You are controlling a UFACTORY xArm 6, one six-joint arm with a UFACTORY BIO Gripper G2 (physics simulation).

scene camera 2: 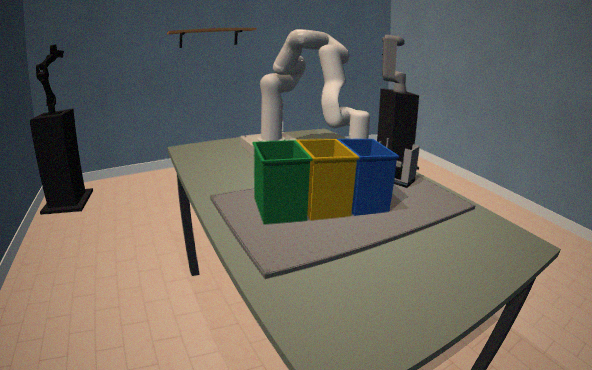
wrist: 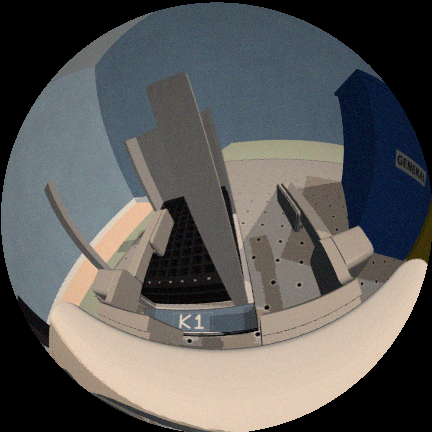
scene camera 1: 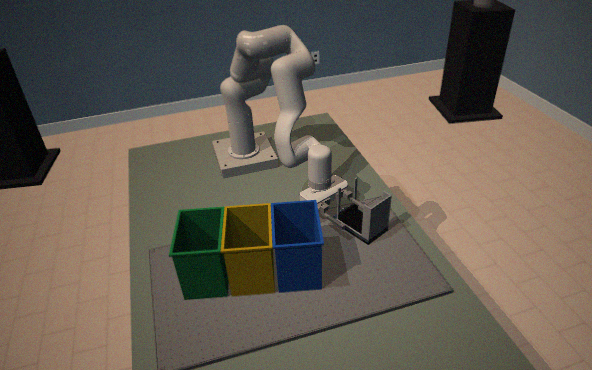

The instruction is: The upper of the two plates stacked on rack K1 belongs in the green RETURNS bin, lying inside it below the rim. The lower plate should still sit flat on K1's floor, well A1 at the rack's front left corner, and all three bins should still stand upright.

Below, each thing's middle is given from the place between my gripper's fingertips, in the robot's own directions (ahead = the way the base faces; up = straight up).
Right now my hand is 20 cm to the left of the blue general bin (scene camera 1: pixel 297 238), 12 cm short of it and 3 cm below it. Also, from my hand: green returns bin (scene camera 1: pixel 195 249) 46 cm to the right, 10 cm ahead, 3 cm above; yellow bin (scene camera 1: pixel 246 243) 33 cm to the right, 11 cm ahead, 3 cm above.
